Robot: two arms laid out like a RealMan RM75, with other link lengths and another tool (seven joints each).
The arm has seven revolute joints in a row. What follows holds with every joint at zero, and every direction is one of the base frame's.
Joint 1 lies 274.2 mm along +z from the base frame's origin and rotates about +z.
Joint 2 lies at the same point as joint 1 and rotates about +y.
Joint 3 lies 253.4 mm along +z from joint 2 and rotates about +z.
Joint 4 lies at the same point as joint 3 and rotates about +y.
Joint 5 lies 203.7 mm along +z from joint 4 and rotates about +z.
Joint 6 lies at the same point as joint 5 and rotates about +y.
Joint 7 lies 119.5 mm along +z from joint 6 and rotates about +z.
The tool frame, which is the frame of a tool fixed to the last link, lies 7 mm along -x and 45 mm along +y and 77 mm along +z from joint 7; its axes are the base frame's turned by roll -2.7, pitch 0 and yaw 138.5 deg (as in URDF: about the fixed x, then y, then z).
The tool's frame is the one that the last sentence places.
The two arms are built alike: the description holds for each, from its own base.
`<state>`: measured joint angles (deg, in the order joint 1, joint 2, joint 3, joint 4, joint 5, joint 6, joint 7); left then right.
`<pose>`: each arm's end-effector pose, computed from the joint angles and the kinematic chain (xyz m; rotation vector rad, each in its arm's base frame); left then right.
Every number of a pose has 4 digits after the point. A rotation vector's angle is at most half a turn.
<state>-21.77 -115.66 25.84 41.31 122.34 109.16 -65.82 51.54 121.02 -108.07 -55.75 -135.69 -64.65 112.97</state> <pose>-0.2686 0.2280 0.0323 -1.2856 2.2388 0.1219 0.1369 0.3106 -0.1435 -1.3589 2.3843 -0.0241</pose>
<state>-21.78 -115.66 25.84 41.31 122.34 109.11 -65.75 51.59 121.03 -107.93 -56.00 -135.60 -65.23 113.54</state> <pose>-0.2687 0.2282 0.0322 -1.2844 2.2396 0.1234 0.1356 0.3093 -0.1430 -1.3475 2.3928 -0.0293</pose>
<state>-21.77 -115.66 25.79 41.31 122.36 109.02 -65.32 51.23 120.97 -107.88 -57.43 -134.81 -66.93 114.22</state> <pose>-0.2693 0.2284 0.0320 -1.2771 2.2436 0.1291 0.1314 0.3030 -0.1414 -1.3400 2.4152 -0.0507</pose>
